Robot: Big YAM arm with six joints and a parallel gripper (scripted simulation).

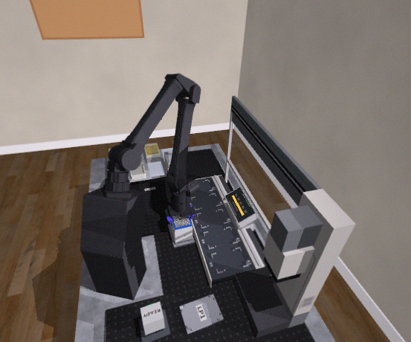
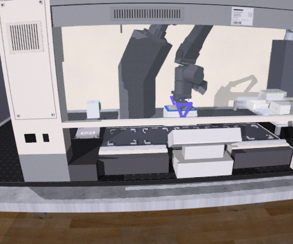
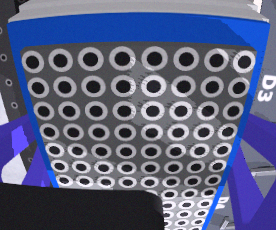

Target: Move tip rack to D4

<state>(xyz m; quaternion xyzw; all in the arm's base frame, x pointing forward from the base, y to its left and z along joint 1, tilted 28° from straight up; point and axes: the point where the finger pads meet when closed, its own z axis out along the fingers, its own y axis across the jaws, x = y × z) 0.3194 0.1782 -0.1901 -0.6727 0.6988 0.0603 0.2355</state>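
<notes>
My gripper is now 1 cm short of the tip rack and 1 cm to the left of it. From my hand the other things lie so: shelf label 10 cm behind, 37 cm to the left, 8 cm below; then ready block 19 cm behind, 36 cm to the right, 1 cm below; then regrip nest RG 8 cm below.
</notes>
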